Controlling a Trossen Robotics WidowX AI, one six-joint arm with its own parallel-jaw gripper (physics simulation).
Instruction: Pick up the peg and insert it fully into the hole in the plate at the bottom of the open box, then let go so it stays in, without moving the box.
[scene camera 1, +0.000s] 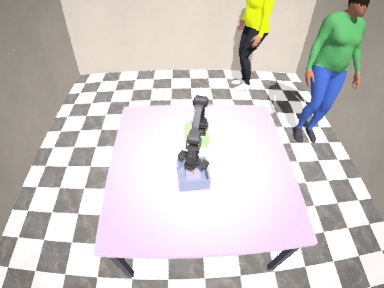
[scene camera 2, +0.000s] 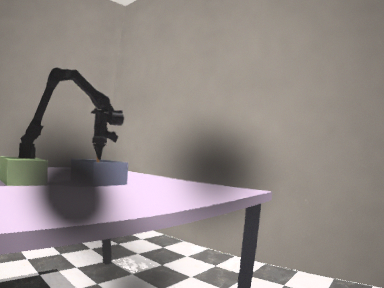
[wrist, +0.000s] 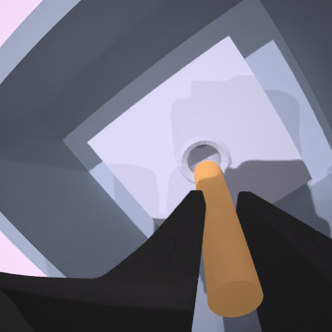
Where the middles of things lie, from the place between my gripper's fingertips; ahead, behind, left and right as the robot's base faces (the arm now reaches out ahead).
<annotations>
I see the blue-grey box (scene camera 2: 85, 171) 6 cm below my hand. The rest, counted from my hand: orange peg (wrist: 233, 289): right at my hand; pale plate (wrist: 215, 99): 7 cm below.
</annotations>
